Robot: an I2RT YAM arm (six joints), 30 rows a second.
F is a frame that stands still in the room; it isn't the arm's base.
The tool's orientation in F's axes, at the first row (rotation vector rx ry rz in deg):
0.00, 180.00, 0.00
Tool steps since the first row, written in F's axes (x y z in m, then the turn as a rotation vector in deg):
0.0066, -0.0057, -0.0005, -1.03, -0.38, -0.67
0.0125, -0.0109, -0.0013, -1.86, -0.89, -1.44
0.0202, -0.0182, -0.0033, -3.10, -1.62, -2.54
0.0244, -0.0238, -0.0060, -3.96, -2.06, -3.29
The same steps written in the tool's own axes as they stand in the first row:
-0.0066, -0.0057, 0.0005, 1.03, -0.38, 0.67
-0.0125, -0.0109, 0.0013, 1.86, -0.89, 1.44
-0.0202, -0.0182, 0.0033, 3.10, -1.62, 2.54
-0.0244, -0.0238, 0.0060, 3.96, -2.06, 3.29

